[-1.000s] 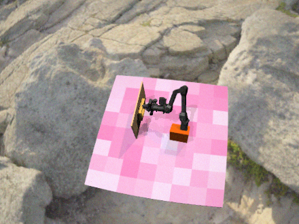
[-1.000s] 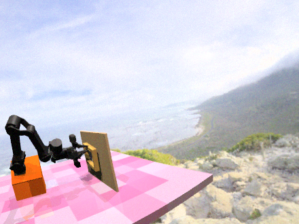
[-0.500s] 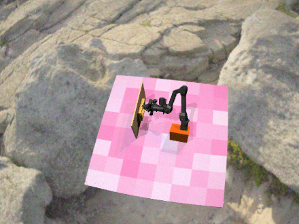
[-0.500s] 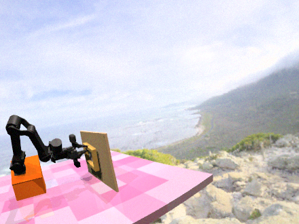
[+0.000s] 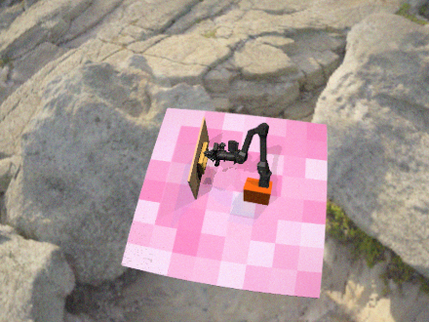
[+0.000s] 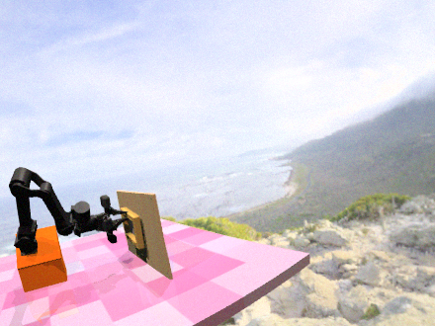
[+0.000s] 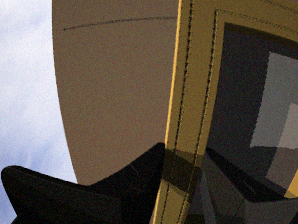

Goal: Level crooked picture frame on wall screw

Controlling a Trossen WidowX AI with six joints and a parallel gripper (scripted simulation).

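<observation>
Now: the picture frame 1 cm ahead of my gripper tip, 1 cm to the left of it and 5 cm below it. Round my gripper tip: brown wall board: 2 cm ahead, 1 cm to the left, 7 cm below.
</observation>
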